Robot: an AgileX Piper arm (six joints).
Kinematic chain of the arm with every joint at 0, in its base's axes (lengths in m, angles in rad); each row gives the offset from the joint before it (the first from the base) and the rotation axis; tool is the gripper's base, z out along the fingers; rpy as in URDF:
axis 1: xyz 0 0 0.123 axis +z
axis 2: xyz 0 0 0 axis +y
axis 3: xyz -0.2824 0 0.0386 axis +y
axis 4: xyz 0.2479 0 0.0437 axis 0.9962 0 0.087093
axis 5: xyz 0 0 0 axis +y
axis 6: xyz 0.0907 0 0.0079 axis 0.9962 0 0.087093
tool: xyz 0 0 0 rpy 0 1.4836 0
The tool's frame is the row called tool.
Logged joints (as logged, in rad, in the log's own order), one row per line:
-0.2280 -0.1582 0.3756 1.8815 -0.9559 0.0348
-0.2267 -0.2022 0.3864 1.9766 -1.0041 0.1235
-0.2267 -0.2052 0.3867 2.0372 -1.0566 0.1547
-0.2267 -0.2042 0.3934 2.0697 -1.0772 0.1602
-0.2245 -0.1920 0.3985 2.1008 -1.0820 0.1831
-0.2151 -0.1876 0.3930 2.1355 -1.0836 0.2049
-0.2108 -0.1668 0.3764 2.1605 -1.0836 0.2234
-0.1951 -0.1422 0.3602 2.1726 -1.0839 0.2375
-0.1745 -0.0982 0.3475 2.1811 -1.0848 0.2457
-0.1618 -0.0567 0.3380 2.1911 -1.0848 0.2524
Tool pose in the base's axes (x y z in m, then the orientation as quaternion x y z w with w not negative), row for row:
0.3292 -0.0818 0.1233 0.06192 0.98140 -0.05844 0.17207
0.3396 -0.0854 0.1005 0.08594 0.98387 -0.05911 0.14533
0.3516 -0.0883 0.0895 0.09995 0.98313 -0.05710 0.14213
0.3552 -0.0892 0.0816 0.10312 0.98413 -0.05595 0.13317
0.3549 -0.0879 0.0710 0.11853 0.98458 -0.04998 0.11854
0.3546 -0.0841 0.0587 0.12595 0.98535 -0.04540 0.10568
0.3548 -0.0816 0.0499 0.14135 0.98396 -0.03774 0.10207
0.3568 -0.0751 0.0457 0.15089 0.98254 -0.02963 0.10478
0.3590 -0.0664 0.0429 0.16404 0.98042 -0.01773 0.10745
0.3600 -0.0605 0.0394 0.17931 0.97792 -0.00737 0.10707
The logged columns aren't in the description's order. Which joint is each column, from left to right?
Columns, left to right: axis 1, axis 4, axis 5, axis 2, axis 3, axis 6.
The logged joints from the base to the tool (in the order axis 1, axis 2, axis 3, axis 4, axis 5, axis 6), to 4 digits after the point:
-0.2280 1.8815 -0.9559 -0.1582 0.3756 0.0348
-0.2267 1.9766 -1.0041 -0.2022 0.3864 0.1235
-0.2267 2.0372 -1.0566 -0.2052 0.3867 0.1547
-0.2267 2.0697 -1.0772 -0.2042 0.3934 0.1602
-0.2245 2.1008 -1.0820 -0.1920 0.3985 0.1831
-0.2151 2.1355 -1.0836 -0.1876 0.3930 0.2049
-0.2108 2.1605 -1.0836 -0.1668 0.3764 0.2234
-0.1951 2.1726 -1.0839 -0.1422 0.3602 0.2375
-0.1745 2.1811 -1.0848 -0.0982 0.3475 0.2457
-0.1618 2.1911 -1.0848 -0.0567 0.3380 0.2524

